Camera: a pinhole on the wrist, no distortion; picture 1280 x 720 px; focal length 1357.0 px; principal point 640.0 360.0 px. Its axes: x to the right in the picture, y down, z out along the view. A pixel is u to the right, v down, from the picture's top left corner.
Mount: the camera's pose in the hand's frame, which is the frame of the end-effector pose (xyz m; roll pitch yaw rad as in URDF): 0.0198 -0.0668 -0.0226 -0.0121 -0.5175 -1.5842
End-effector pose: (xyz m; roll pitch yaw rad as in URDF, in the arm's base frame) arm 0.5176 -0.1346 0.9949 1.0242 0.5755 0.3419
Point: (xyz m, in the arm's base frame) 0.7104 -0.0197 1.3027
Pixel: outside the picture
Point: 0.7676 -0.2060 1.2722
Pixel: 376.2 352.9
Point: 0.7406 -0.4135 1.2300
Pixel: 1014.4 186.0
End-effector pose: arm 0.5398 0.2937 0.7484 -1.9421 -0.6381 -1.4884
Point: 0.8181 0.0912 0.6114
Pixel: 642.9 597.9
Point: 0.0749 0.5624 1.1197
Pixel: behind the camera
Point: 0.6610 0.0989 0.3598
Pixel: outside the picture
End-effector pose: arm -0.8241 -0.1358 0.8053 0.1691 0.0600 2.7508
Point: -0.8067 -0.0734 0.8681
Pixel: 1174.1 100.4
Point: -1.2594 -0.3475 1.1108
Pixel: outside the picture
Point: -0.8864 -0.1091 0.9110
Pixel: 561.4 694.6
